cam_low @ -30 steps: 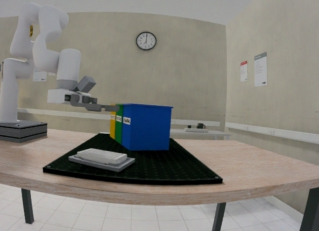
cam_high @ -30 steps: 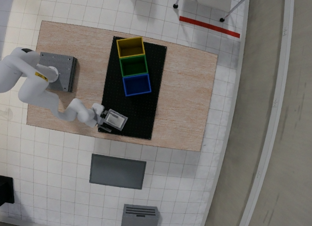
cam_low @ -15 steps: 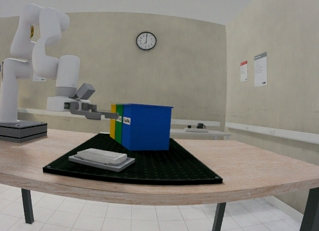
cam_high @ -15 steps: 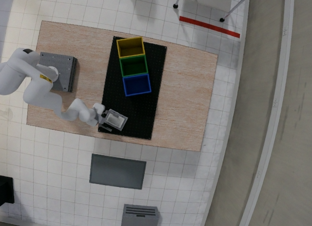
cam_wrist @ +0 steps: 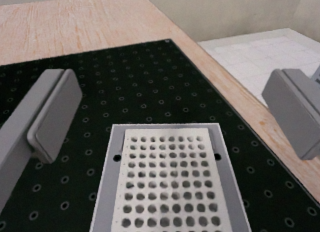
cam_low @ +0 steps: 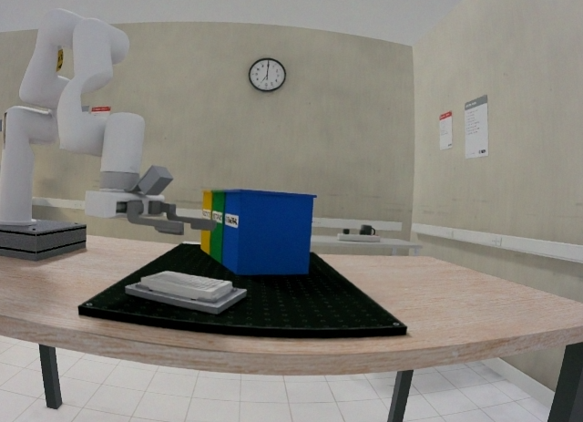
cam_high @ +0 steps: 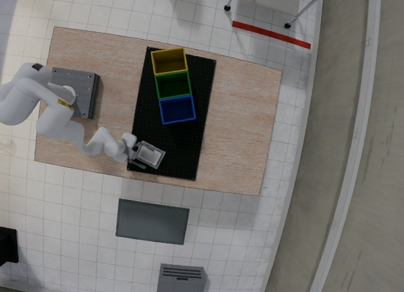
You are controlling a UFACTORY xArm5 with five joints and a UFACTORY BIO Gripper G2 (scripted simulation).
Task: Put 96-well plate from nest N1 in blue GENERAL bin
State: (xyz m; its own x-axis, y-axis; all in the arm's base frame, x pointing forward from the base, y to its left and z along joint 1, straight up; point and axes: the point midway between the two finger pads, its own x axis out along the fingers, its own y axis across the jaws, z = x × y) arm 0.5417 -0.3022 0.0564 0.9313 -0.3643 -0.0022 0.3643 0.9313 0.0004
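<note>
Right now the white 96-well plate is 9 cm below my hand. The rest, counted from my hand: grey plate nest N1 (11 cm below); then green bin (41 cm to the left, 11 cm ahead, 2 cm below); then blue general bin (29 cm to the left, 15 cm ahead, 2 cm below).
</note>
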